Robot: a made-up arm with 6 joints. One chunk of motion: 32 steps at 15 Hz.
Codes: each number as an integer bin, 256 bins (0 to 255) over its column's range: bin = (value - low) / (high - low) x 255, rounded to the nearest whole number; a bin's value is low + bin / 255 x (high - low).
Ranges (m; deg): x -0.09..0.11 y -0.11..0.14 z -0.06..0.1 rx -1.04..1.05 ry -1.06..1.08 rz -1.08..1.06
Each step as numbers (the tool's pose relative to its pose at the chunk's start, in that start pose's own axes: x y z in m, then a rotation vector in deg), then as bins.
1 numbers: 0.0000 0.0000 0.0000 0.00 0.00 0.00
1 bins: 115 112 96 127 126 129
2 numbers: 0.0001 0.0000 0.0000 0.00 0.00 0.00
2 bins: 115 112 96 127 126 129
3 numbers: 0.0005 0.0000 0.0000 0.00 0.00 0.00
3 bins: 115 112 96 127 126 129
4 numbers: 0.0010 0.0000 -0.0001 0.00 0.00 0.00
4 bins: 116 112 95 127 126 129
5 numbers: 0.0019 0.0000 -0.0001 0.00 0.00 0.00
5 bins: 117 112 95 127 126 129
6 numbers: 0.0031 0.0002 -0.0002 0.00 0.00 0.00
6 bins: 119 112 95 127 126 129
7 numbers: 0.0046 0.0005 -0.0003 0.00 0.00 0.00
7 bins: 121 113 95 127 126 129
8 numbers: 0.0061 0.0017 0.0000 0.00 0.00 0.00
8 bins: 123 114 96 127 126 129
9 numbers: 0.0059 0.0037 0.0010 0.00 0.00 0.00
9 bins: 122 116 97 127 126 129
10 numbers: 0.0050 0.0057 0.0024 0.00 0.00 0.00
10 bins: 121 118 99 127 126 129
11 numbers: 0.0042 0.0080 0.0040 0.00 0.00 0.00
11 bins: 120 120 102 127 126 129
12 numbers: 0.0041 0.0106 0.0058 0.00 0.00 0.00
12 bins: 120 123 105 127 126 129
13 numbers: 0.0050 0.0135 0.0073 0.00 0.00 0.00
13 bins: 121 126 107 127 126 129
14 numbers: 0.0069 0.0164 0.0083 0.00 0.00 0.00
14 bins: 124 129 109 127 126 129
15 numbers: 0.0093 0.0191 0.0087 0.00 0.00 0.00
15 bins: 127 132 109 127 126 129
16 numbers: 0.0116 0.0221 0.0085 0.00 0.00 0.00
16 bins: 130 135 109 127 126 129
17 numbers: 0.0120 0.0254 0.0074 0.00 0.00 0.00
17 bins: 130 138 107 127 126 129
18 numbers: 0.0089 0.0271 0.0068 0.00 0.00 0.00
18 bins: 126 140 106 127 126 129
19 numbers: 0.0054 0.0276 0.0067 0.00 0.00 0.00
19 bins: 122 140 106 127 126 129
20 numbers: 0.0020 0.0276 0.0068 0.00 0.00 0.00
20 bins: 117 140 106 127 126 129
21 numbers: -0.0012 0.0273 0.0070 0.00 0.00 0.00
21 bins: 113 140 107 127 126 129
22 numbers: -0.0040 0.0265 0.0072 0.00 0.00 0.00
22 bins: 110 139 107 127 126 129
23 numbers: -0.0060 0.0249 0.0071 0.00 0.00 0.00
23 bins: 107 138 107 127 126 129
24 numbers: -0.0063 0.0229 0.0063 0.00 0.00 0.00
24 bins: 107 136 106 127 126 129
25 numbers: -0.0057 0.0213 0.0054 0.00 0.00 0.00
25 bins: 107 134 104 127 126 129
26 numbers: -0.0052 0.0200 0.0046 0.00 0.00 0.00
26 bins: 108 133 103 127 126 129
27 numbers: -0.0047 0.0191 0.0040 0.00 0.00 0.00
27 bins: 109 132 102 127 126 129
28 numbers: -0.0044 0.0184 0.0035 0.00 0.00 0.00
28 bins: 109 131 101 127 126 129
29 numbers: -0.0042 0.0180 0.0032 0.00 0.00 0.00
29 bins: 109 131 101 127 126 129
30 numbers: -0.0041 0.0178 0.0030 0.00 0.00 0.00
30 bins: 110 130 100 127 126 129
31 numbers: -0.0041 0.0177 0.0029 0.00 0.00 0.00
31 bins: 110 130 100 127 126 129
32 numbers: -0.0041 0.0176 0.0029 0.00 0.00 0.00
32 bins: 110 130 100 127 126 129
